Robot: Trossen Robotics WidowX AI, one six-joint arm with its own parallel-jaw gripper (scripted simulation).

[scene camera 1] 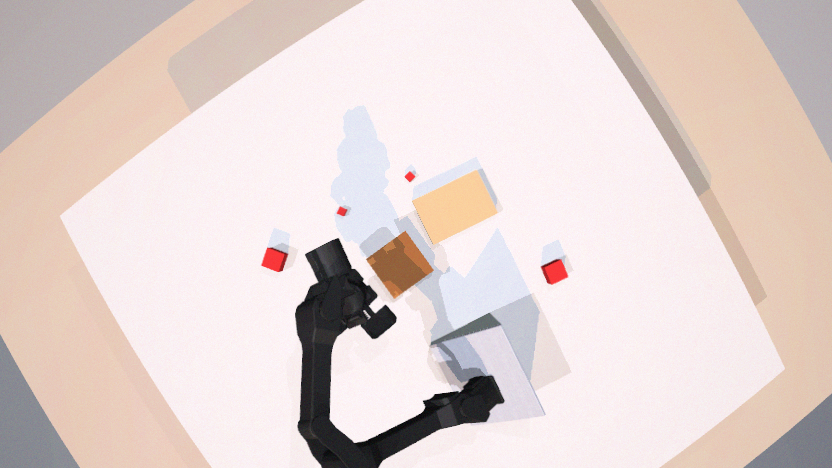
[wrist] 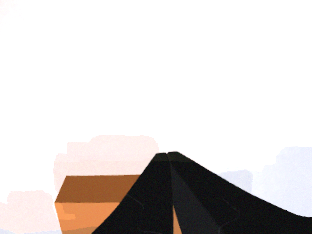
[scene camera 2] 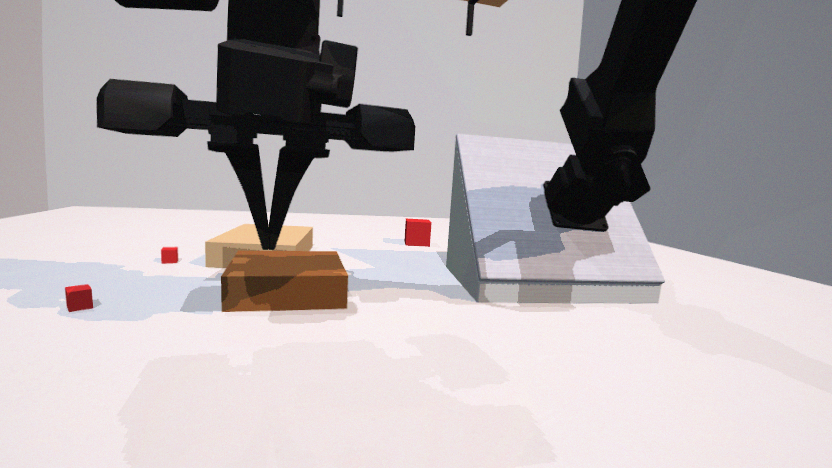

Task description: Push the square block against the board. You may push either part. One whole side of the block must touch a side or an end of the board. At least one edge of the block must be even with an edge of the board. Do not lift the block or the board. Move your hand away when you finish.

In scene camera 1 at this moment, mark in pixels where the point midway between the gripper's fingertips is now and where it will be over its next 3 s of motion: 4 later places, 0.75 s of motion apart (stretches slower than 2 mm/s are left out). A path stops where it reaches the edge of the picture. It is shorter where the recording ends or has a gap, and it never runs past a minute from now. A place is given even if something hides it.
My gripper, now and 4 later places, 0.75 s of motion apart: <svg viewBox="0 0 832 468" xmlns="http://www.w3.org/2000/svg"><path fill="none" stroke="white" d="M358 288L382 295L403 305L407 304L402 297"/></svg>
